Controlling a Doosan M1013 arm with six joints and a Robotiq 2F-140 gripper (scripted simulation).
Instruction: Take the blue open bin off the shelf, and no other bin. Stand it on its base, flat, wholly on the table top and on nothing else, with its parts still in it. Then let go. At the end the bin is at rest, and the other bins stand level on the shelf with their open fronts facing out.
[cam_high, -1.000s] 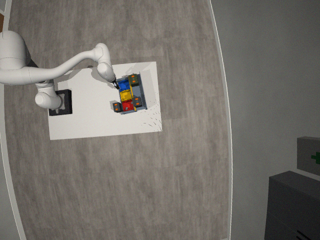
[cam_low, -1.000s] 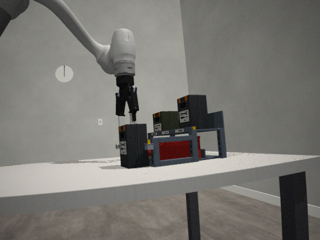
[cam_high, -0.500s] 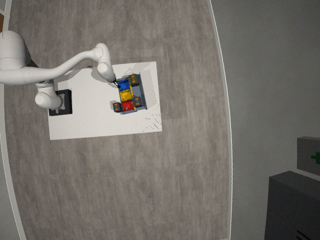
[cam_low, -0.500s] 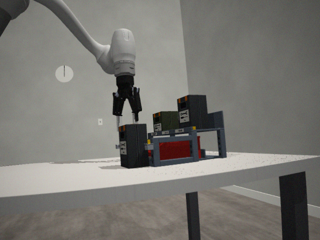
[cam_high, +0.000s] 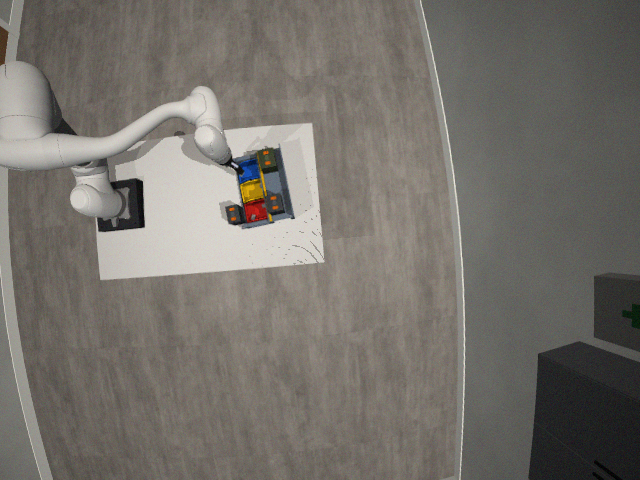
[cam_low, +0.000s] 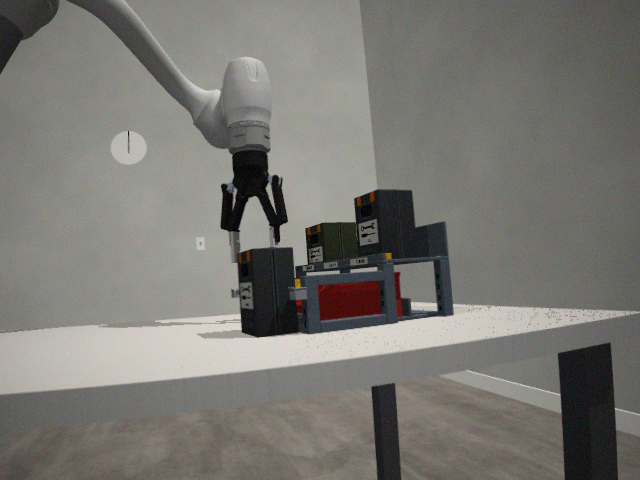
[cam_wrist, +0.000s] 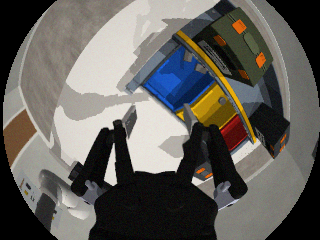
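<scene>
The blue open bin is 11 cm below my hand, 8 cm ahead of it and 1 cm to the left of it. The rest, counted from my hand: yellow bin 11 cm below, 10 cm to the right, 10 cm ahead; then green box 17 cm ahead, 3 cm to the left; then red bin 21 cm to the right, 12 cm ahead, 11 cm below.
</scene>
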